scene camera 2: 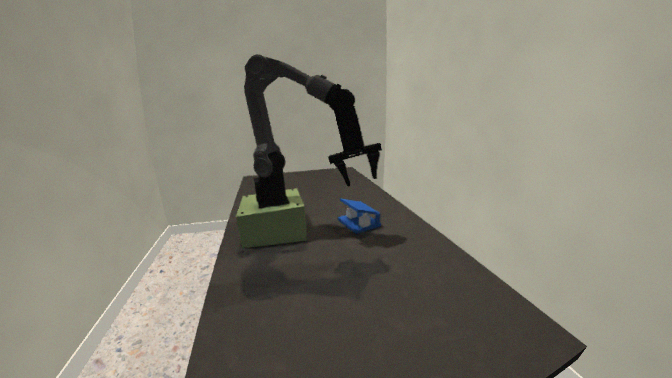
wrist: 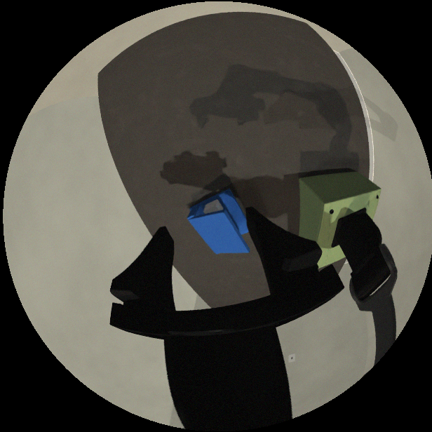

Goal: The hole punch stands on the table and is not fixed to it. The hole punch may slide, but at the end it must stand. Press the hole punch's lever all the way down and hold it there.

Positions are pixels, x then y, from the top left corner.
Labels:
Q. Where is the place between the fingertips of the gripper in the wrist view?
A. At 206, 225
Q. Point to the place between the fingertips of the gripper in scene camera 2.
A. At 361, 181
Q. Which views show the blue hole punch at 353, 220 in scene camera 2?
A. Scene camera 2 and the wrist view: all of them.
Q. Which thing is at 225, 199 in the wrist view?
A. A blue hole punch.

